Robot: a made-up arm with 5 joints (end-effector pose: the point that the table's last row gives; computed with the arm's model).
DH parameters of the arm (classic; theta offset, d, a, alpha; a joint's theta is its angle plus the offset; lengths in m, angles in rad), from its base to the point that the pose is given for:
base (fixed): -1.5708 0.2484 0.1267 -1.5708
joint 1: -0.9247 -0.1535 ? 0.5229
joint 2: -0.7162 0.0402 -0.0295 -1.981
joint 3: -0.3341 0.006 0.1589 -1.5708
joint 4: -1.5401 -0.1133 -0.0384 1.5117
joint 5: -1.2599 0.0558 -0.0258 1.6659
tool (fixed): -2.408 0.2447 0 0
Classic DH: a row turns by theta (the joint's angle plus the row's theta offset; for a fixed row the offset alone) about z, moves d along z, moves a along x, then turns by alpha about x.
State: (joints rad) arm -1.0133 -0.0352 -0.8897 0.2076 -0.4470
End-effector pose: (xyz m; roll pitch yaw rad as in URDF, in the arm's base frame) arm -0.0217 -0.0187 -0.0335 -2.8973 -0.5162 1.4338
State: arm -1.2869 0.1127 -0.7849 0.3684 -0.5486
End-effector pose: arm -0.0767 -0.0785 -0.0263 -2.7092 -0.3205 1.4667
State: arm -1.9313 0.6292 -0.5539 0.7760 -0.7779
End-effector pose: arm -0.1731 -0.1710 0.0720 -2.2341 0.0553 1.4173
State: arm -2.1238 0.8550 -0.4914 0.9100 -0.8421
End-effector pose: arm -0.1893 -0.1762 0.1137 -2.1040 0.1272 1.3638
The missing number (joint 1, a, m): -0.0444
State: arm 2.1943 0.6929 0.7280 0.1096 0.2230
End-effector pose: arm 0.0153 -0.4249 0.2554 -1.4214 0.2327 -2.6992
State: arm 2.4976 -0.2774 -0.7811 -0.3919 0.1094
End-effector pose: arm 0.2013 -0.3147 0.4542 -0.7343 0.7063 -1.6314
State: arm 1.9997 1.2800 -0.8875 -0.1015 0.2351
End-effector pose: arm 0.0179 -0.3891 0.5250 0.8191 0.7582 -0.4213
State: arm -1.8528 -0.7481 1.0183 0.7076 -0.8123
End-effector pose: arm -0.0487 -0.3076 0.1731 -1.4629 0.0504 -2.5939
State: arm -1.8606 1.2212 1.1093 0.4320 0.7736
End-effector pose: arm 0.1169 0.0572 0.2363 1.6979 0.5210 2.2298
